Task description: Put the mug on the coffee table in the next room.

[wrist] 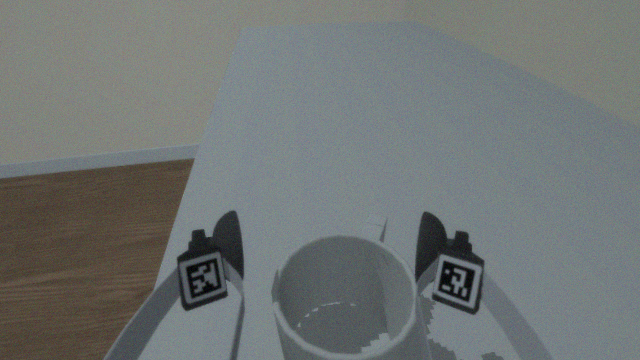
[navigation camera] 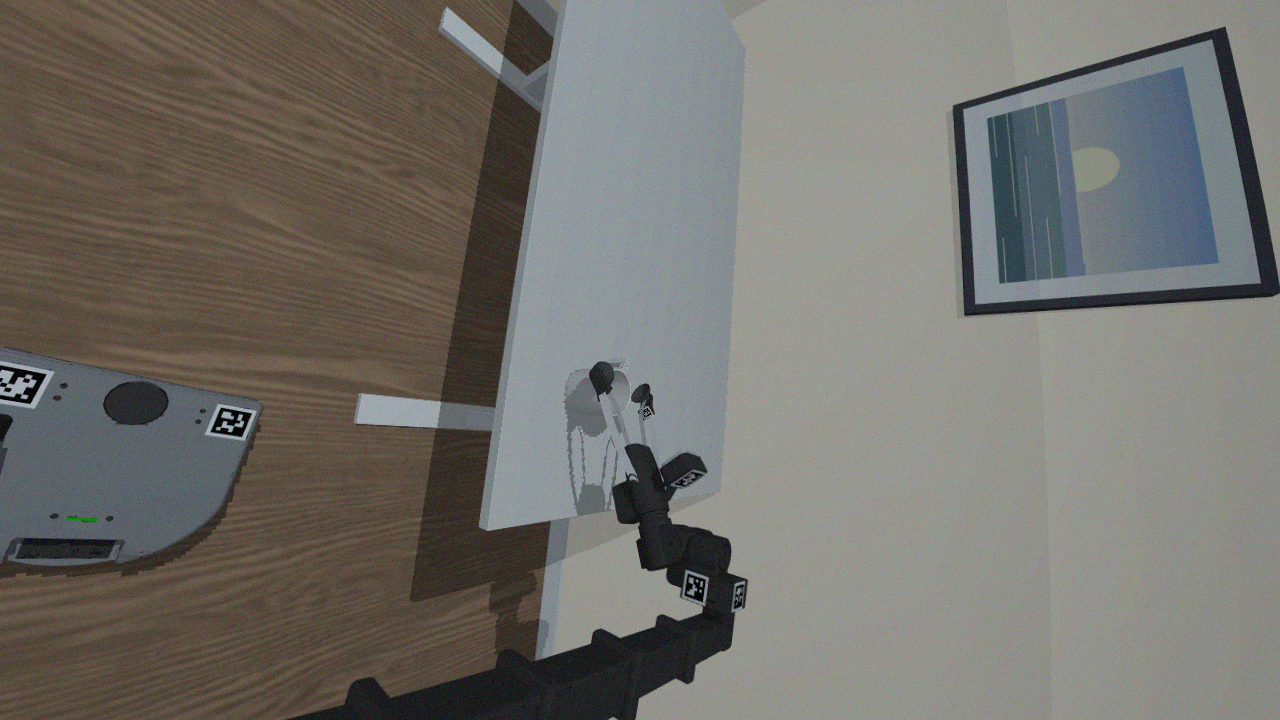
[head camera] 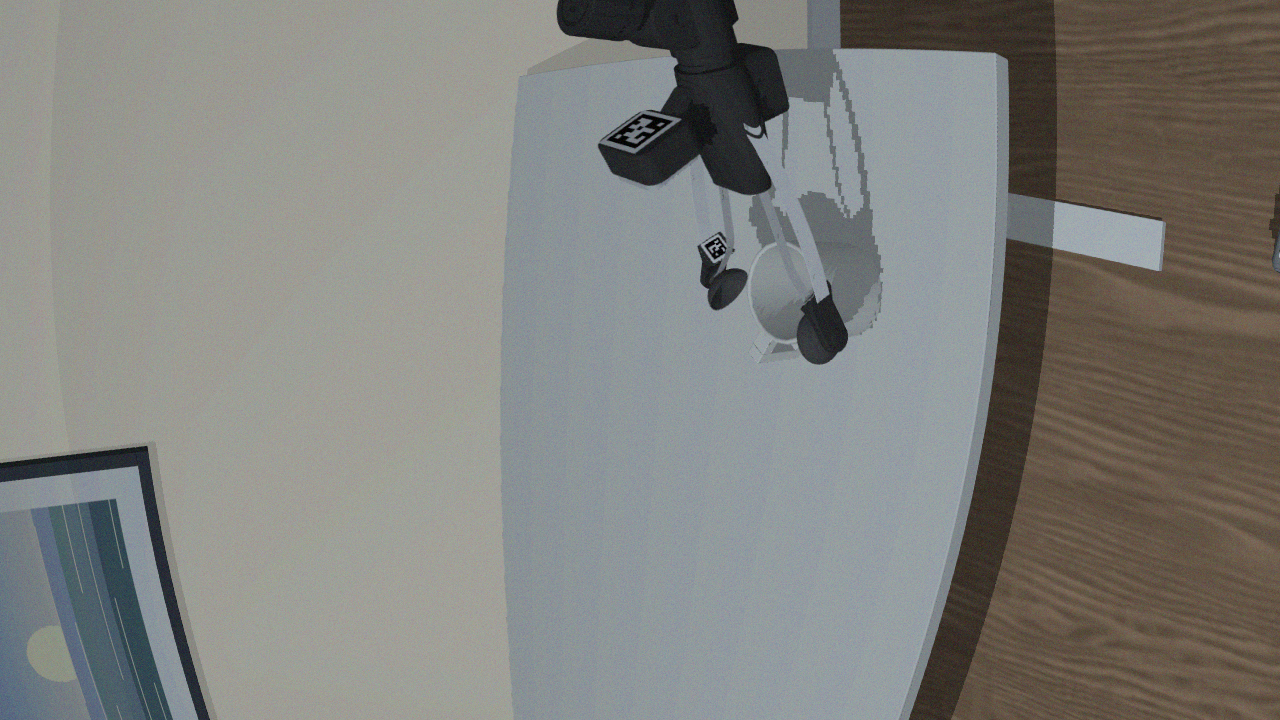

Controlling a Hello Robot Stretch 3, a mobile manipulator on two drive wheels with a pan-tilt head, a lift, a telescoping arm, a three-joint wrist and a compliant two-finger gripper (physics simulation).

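Frame: origin at the robot's base, x ahead, y left, z up, level; metres.
Where they show: gripper, fingertip midpoint: (navigation camera: 620,374) (head camera: 776,331); robot's base, origin of the base link: (navigation camera: 137,400).
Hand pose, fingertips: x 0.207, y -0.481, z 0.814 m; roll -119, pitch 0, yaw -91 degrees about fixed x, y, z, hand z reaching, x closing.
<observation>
Each offset is from my fingertips to the top centre of the thing. "spot": to the spot under its first point. Level surfaces: height alone.
A light grey mug {spot: dx -0.017, dy -0.043, dz -0.038 m} (head camera: 776,291) (navigation camera: 619,394) (wrist: 345,295) stands upright on the white table {dz -0.093 m} (head camera: 698,537) (navigation camera: 644,197) (wrist: 325,125), near one end. Its handle {spot: dx +0.027, dy -0.025, dz -0.026 m} (head camera: 771,350) (wrist: 376,226) points away from my wrist. My gripper (head camera: 774,312) (navigation camera: 622,385) (wrist: 328,237) is open, with one fingertip on each side of the mug's upper part. In the wrist view a gap shows at the left fingertip, and the right fingertip appears close to the rim. One finger hides part of the mug in the head view. No separate coffee table shows.
A beige wall (head camera: 313,268) (navigation camera: 877,447) with a framed picture (head camera: 161,537) (navigation camera: 960,205) runs behind the table. A white table foot (head camera: 1109,234) (navigation camera: 393,411) sticks out over the wooden floor. My base (navigation camera: 134,474) stands on the floor, left in the navigation view.
</observation>
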